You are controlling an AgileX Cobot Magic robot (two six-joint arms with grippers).
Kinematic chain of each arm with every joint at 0, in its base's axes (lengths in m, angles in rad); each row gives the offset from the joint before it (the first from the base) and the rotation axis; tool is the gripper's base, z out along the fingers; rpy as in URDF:
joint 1: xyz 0 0 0.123 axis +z
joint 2: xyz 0 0 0 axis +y
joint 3: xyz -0.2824 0 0.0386 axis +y
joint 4: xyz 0.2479 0 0.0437 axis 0.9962 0 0.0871
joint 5: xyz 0 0 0 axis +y
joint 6: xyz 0.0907 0 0.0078 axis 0.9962 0 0.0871
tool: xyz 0 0 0 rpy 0 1.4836 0
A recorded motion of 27 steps. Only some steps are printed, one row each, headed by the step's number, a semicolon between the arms.
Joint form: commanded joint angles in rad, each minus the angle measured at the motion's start. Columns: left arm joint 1, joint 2, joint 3, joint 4, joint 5, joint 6; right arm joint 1, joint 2, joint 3, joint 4, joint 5, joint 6.
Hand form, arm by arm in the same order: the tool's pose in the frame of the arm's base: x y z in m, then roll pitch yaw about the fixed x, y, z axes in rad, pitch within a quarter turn. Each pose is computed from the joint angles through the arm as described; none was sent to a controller.
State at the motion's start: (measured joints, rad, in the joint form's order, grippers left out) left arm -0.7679 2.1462 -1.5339 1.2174 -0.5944 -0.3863; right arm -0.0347 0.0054 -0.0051 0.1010 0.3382 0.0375
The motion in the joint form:
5: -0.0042 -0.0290 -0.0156 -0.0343 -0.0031 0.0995; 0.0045 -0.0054 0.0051 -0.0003 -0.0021 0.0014
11: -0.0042 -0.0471 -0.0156 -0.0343 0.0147 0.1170; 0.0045 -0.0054 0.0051 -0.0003 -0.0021 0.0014
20: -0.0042 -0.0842 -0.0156 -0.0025 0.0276 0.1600; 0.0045 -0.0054 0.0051 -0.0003 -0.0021 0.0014
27: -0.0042 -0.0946 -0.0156 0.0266 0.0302 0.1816; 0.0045 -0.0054 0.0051 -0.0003 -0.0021 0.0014
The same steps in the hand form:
5: 0.3166 -0.3743 0.2301 1.8664 0.8443 0.4629; 0.0538 0.0014 0.1829 2.6294 1.2863 2.6157
11: 0.3164 -0.3724 0.2380 1.8488 0.8167 0.4612; 0.0538 0.0014 0.1829 2.6294 1.2863 2.6157
20: 0.3133 -0.3688 0.2541 1.8120 0.7320 0.4248; 0.0538 0.0014 0.1829 2.6294 1.2863 2.6157
27: 0.3117 -0.3678 0.2578 1.8095 0.6819 0.4096; 0.0538 0.0014 0.1829 2.6294 1.2863 2.6157

